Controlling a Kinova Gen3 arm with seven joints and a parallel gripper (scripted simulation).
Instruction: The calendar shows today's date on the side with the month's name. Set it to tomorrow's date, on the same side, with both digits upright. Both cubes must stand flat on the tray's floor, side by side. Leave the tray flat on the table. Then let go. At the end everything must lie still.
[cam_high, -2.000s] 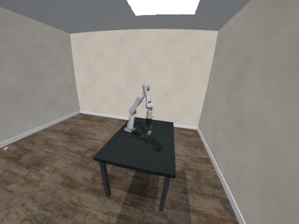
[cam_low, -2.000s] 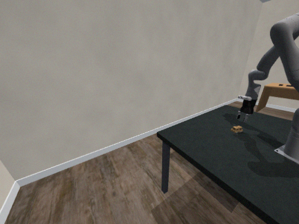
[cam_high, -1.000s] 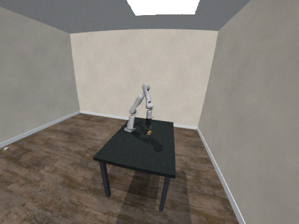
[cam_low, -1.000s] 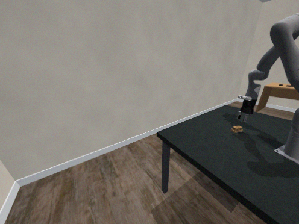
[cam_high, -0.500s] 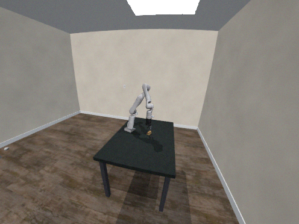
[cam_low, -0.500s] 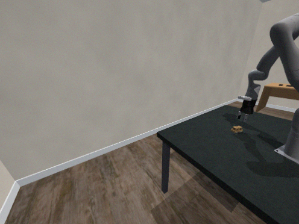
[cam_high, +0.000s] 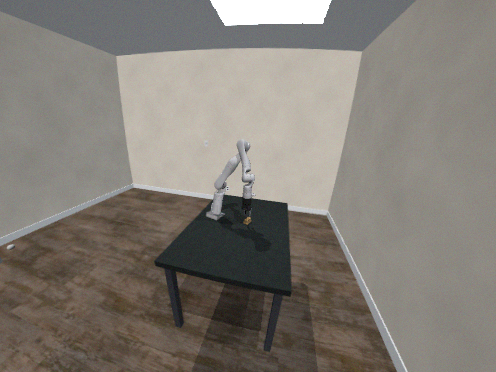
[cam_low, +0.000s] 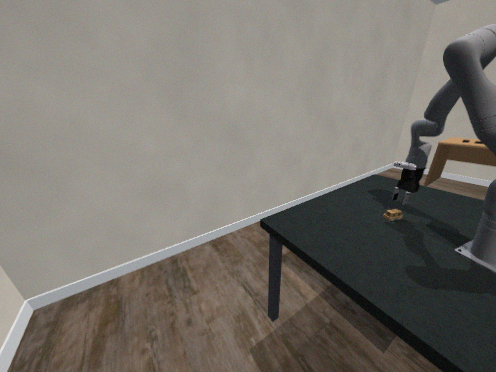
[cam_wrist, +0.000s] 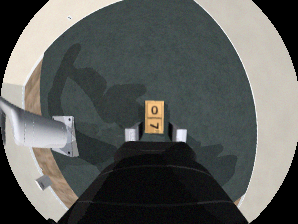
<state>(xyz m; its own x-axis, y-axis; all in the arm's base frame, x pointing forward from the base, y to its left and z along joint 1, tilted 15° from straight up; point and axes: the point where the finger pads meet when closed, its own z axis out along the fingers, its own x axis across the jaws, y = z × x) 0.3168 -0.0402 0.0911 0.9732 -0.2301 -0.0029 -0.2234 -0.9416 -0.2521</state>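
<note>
Right now the wooden date cube is 80 mm below my hand.
</note>
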